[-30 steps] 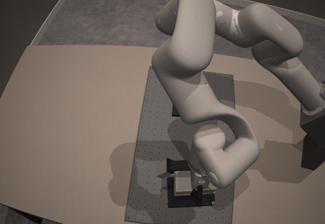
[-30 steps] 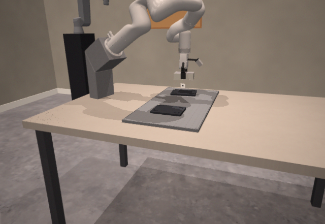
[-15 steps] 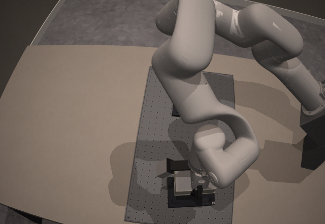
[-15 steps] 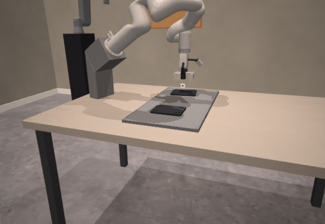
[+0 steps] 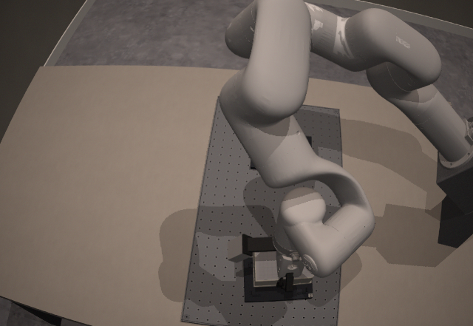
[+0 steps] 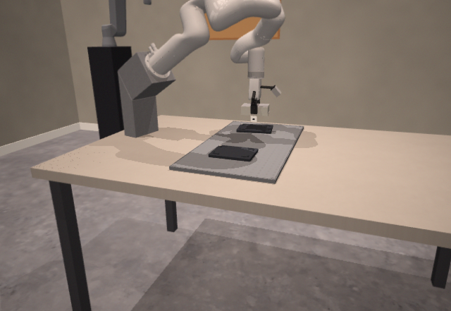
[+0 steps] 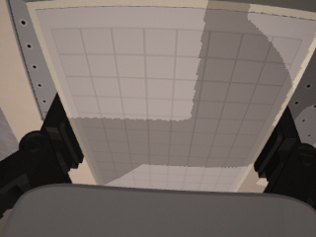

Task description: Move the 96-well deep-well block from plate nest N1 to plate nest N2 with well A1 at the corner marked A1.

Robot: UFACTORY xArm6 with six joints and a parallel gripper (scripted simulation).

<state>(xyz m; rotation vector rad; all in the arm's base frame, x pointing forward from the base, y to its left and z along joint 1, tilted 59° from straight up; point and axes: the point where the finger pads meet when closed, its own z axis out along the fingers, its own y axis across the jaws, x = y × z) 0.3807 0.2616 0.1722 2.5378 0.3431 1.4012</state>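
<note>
Right now my hand is 9 cm above the plate nest N2. Also, from my hand: plate nest N1: 4 cm ahead, 37 cm to the right, 9 cm below; then white corner mark: 8 cm behind, 4 cm to the left, 9 cm below; then 96-well deep-well block: right at my hand.
</note>
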